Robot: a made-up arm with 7 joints.
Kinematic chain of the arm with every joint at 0, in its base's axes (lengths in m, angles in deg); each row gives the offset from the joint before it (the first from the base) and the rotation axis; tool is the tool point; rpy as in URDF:
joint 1: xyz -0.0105 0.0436 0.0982 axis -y
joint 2: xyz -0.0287 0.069 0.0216 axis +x
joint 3: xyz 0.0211 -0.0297 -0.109 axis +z
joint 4: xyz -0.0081 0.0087 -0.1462 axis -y
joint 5: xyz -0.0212 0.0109 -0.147 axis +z
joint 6: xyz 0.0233 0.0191 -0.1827 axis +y
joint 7: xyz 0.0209 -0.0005 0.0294 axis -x
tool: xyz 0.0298 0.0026 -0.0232 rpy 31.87 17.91 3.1
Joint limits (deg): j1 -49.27..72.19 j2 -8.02..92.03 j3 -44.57..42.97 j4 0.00..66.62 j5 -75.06..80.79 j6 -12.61..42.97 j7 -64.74..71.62
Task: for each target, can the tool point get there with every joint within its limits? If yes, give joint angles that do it. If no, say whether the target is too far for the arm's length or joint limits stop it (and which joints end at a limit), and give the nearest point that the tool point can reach.
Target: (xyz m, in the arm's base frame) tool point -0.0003 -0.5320 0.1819
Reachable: no: joint limits stop it (at a limit: joint 1, joint 2, joint 3, joint 4, joint 7) | nearest point 0.3216 -0.2179 0.1881 | short by 0.450 m
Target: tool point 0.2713 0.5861 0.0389
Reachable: yes | joints 48.09 60.90 19.35 20.88 -59.27 9.80 -30.12
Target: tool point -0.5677 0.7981 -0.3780
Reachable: no: too far | nearest point -0.3445 0.5315 -0.1872 | short by 0.397 m
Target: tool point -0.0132 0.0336 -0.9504
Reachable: no: too far | nearest point -0.0120 0.0667 -0.5012 | short by 0.450 m
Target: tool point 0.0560 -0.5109 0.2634
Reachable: no: joint limits stop it (at a limit: joint 1, joint 2, joint 3, joint 4, joint 7) | nearest point 0.3236 -0.2186 0.2012 | short by 0.401 m
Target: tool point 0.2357 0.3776 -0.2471
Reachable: yes | joints -11.36 40.98 -7.19 58.66 22.11 33.82 0.67
